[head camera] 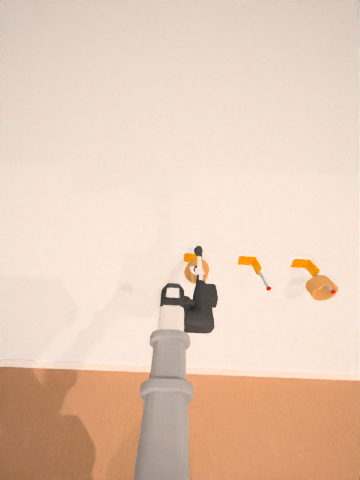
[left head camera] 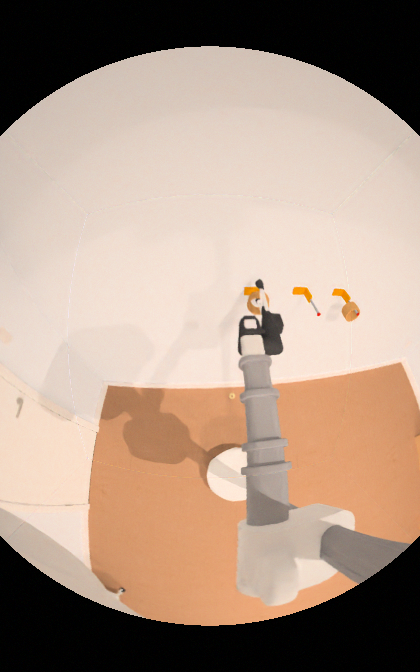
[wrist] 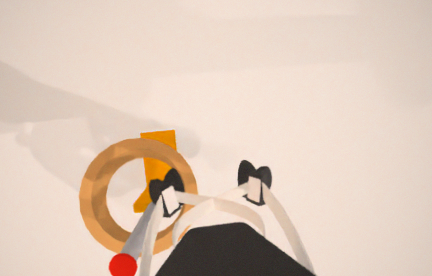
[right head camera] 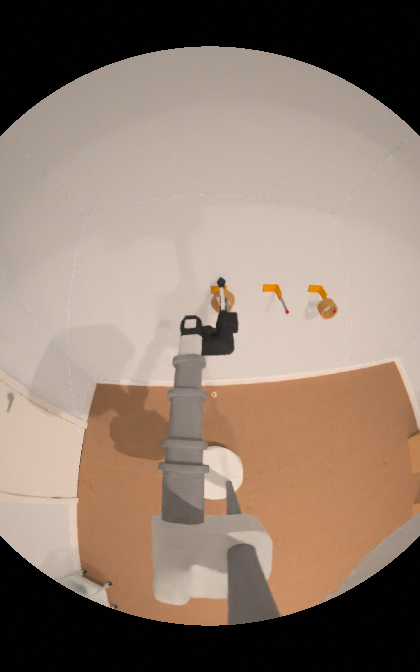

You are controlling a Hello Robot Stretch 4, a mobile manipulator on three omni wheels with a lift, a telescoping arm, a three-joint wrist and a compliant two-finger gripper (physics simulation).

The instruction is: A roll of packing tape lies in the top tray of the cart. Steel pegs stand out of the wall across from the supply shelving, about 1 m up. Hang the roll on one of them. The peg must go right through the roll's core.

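Frame: origin at the robot's base, x back, y right, z up, level; centimetres.
Seen in the pictures: gripper, fingertip midpoint: [head camera: 197,255] [wrist: 210,179].
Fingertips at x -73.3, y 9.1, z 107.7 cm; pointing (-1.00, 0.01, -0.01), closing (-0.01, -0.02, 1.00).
Observation:
Pixels of each thing's top centre, then the offset from my fingertips to it. "*": a spot on its surface instead.
- tan tape roll at its top centre: [wrist: 198,190] [head camera: 198,261] dx +2.6, dy +0.3, dz -1.2 cm
- leftmost peg at a spot on its surface: [wrist: 138,235] * dx +8.4, dy +1.4, dz -5.4 cm
- middle peg at a spot on its surface: [head camera: 263,279] * dx +6.6, dy +26.7, dz -5.4 cm
- tan roll at its top centre: [head camera: 326,279] dx +6.0, dy +51.9, dz -4.1 cm
The tan tape roll [head camera: 188,271] [left head camera: 251,304] [right head camera: 215,301] [wrist: 93,195] is upright around the leftmost peg [wrist: 138,235]. In the wrist view this peg runs from its orange bracket through the core, and its red tip shows in front of the roll's lower rim. My gripper [head camera: 198,251] [left head camera: 259,284] [right head camera: 221,282] [wrist: 210,179] is open at the roll's right side. One fingertip shows within the core's outline and the other stands apart, outside the roll. Whether the inner finger touches the roll cannot be told.
A middle peg [head camera: 263,279] [left head camera: 314,306] [right head camera: 283,304] is bare. Another tan roll [head camera: 315,292] [left head camera: 348,312] [right head camera: 325,309] hangs on the rightmost peg. A white round disc [left head camera: 227,475] [right head camera: 225,470] is low by the arm. A door handle [left head camera: 19,407] shows at left.

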